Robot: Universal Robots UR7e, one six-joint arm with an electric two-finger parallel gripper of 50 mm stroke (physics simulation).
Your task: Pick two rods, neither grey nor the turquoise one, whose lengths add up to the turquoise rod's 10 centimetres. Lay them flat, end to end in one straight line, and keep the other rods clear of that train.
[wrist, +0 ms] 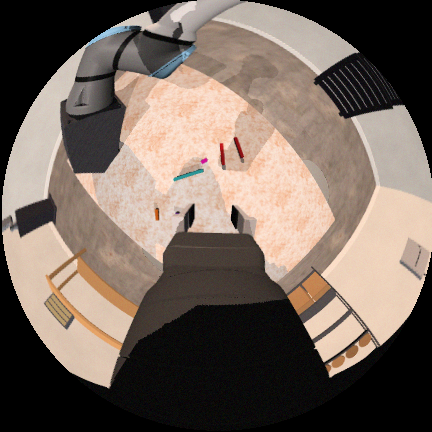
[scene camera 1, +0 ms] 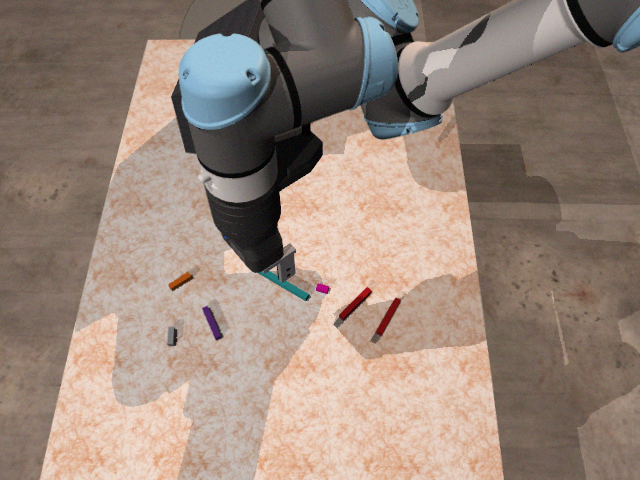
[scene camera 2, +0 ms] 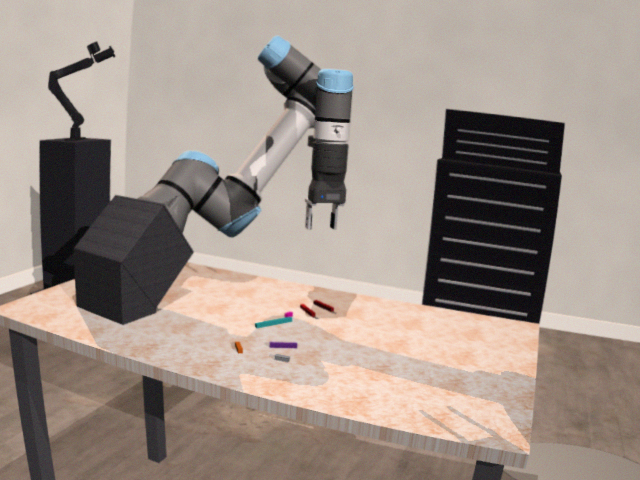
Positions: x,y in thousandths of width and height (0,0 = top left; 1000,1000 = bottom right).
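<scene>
My gripper (scene camera 1: 427,545) is visible; further views of it: (wrist: 492,490) and (scene camera 2: 501,476).
</scene>
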